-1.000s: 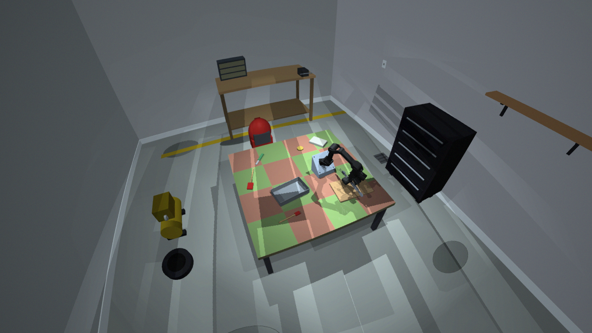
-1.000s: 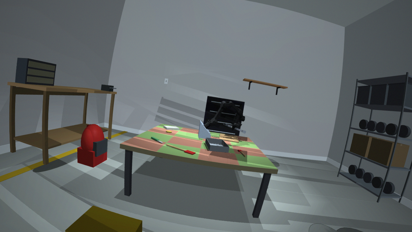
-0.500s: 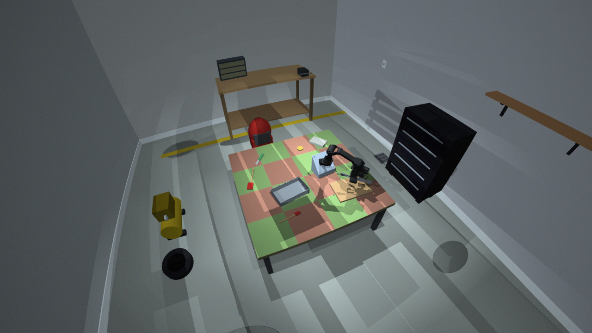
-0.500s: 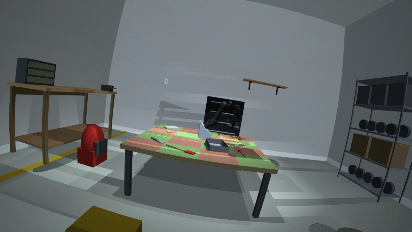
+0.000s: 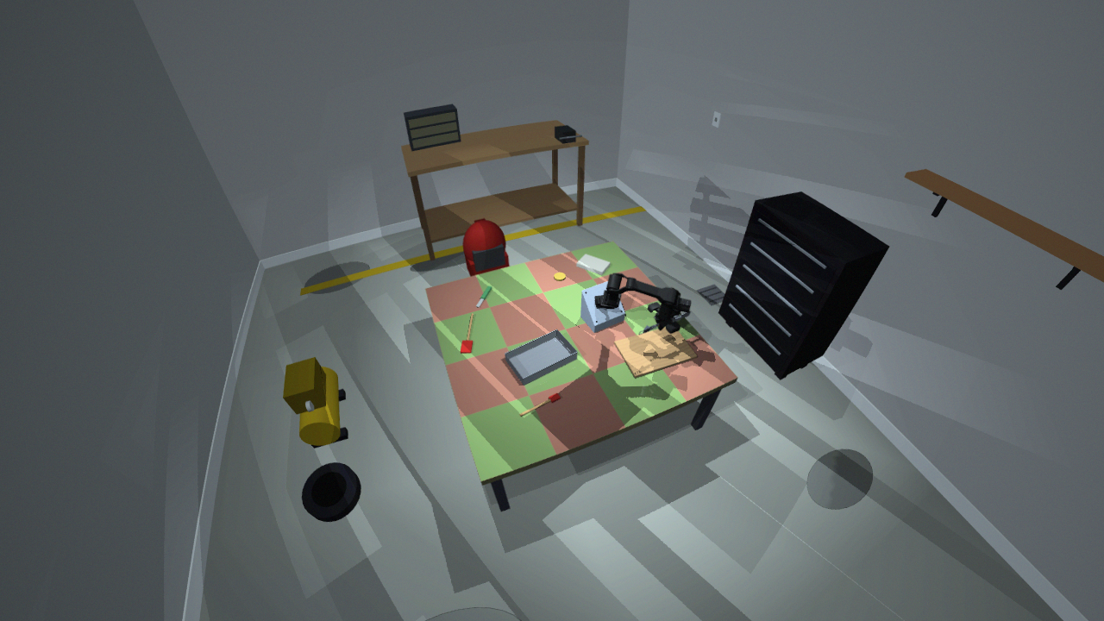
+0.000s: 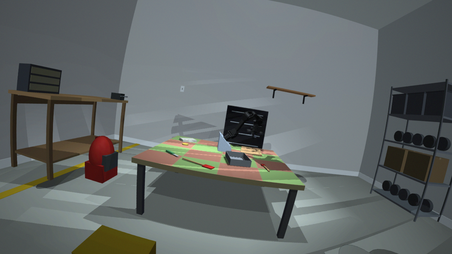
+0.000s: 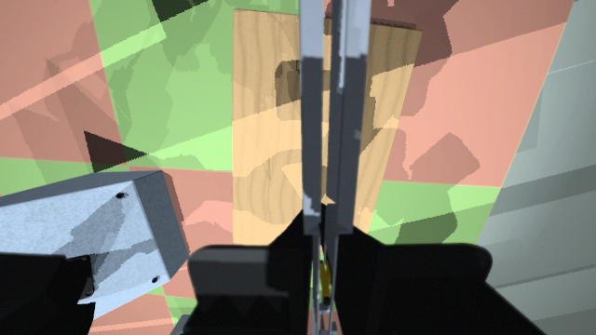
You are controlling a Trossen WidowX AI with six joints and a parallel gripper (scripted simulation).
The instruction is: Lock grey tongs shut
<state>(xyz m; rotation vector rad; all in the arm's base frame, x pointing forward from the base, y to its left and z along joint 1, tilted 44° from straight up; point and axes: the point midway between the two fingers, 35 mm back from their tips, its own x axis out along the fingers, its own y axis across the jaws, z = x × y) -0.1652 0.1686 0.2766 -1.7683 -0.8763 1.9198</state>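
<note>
Now: the wooden board 150 mm below my gripper tip. Also, from my gripper tip: yellow disc 260 mm ahead, 730 mm to the right, 140 mm below; then grey roasting tin 560 mm ahead, 140 mm to the right, 130 mm below; then white block 20 mm ahead, 770 mm to the right, 140 mm below.
</note>
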